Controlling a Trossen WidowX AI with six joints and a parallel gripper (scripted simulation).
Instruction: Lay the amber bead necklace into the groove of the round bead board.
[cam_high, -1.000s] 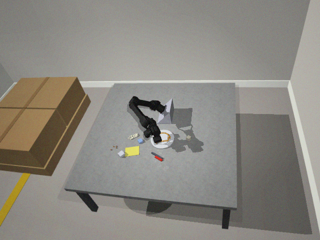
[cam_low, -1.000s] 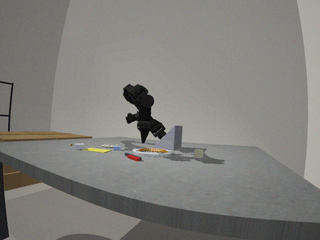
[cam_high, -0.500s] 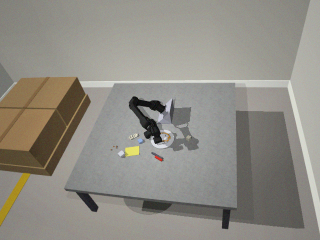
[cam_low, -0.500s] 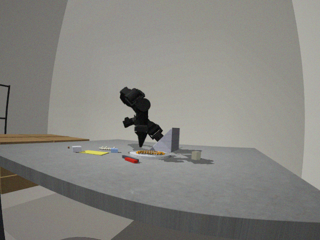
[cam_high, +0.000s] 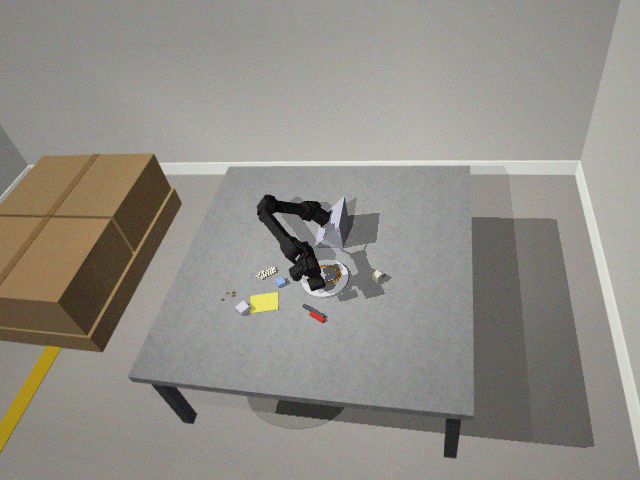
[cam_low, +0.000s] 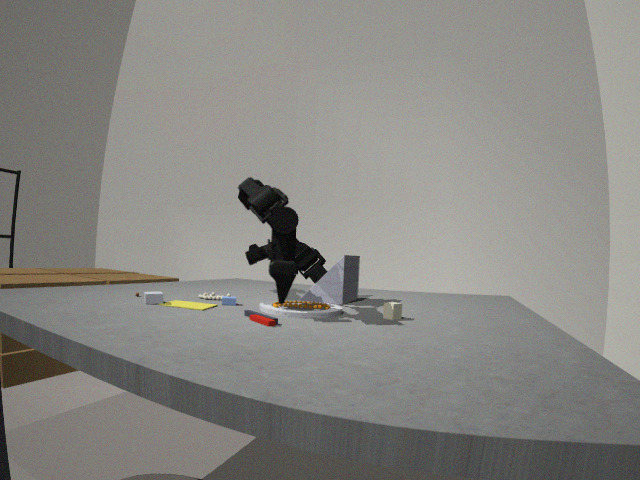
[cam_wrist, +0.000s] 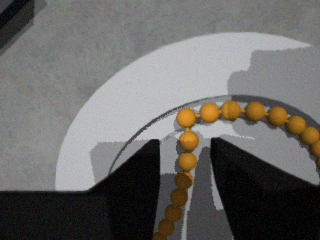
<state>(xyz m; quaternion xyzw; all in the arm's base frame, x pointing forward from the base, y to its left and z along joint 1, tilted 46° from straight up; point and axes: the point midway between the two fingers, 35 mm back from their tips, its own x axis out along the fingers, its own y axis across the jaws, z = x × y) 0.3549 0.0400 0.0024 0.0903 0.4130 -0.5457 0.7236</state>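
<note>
The round bead board is 5 cm behind my gripper tip, 3 cm to the left of it and 1 cm below it. The rest, counted from my gripper tip: blue cube (16 cm to the right, 1 cm below); yellow sheet (10 cm ahead, 20 cm to the right, 2 cm below); red-handled tool (14 cm ahead, 3 cm to the left, 2 cm below).
</note>
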